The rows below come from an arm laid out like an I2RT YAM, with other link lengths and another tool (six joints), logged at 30 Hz.
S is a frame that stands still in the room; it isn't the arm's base.
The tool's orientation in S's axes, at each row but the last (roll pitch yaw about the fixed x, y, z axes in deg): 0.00, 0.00, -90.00; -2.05, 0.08, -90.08; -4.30, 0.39, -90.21; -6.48, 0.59, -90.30; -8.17, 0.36, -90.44; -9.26, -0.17, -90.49; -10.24, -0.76, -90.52; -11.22, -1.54, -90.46; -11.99, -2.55, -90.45; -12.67, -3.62, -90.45; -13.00, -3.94, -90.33; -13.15, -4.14, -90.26; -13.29, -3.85, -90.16
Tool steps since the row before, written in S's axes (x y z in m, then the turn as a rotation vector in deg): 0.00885, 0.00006, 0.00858, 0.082, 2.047, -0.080; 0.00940, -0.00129, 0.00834, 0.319, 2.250, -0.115; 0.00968, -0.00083, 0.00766, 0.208, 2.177, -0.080; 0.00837, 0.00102, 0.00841, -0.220, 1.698, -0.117; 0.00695, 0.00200, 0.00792, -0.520, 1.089, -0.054; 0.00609, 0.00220, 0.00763, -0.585, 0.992, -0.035; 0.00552, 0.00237, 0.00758, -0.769, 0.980, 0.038; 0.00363, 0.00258, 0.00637, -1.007, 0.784, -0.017; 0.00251, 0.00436, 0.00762, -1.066, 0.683, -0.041; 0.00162, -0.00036, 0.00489, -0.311, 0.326, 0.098; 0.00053, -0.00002, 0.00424, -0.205, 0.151, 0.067; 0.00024, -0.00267, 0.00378, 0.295, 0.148, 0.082; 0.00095, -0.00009, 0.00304, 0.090, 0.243, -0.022
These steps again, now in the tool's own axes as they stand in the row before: -0.00006, 0.00885, 0.00858, -2.047, 0.082, -0.080; 0.00127, 0.00910, 0.00867, -2.250, 0.320, -0.107; 0.00074, 0.00908, 0.00837, -2.177, 0.207, -0.080; -0.00115, 0.00736, 0.00929, -1.696, -0.212, -0.159; -0.00210, 0.00574, 0.00881, -1.085, -0.514, -0.135; -0.00223, 0.00476, 0.00851, -0.987, -0.581, -0.127; -0.00232, 0.00406, 0.00847, -0.972, -0.775, -0.088; -0.00244, 0.00229, 0.00702, -0.776, -0.995, -0.193; -0.00404, 0.00080, 0.00815, -0.676, -1.046, -0.233; 0.00066, 0.00052, 0.00510, -0.317, -0.332, 0.047; 0.00031, -0.00043, 0.00424, -0.145, -0.218, 0.029; 0.00293, -0.00057, 0.00354, -0.143, 0.266, 0.157; 0.00029, 0.00023, 0.00316, -0.244, 0.088, 0.015
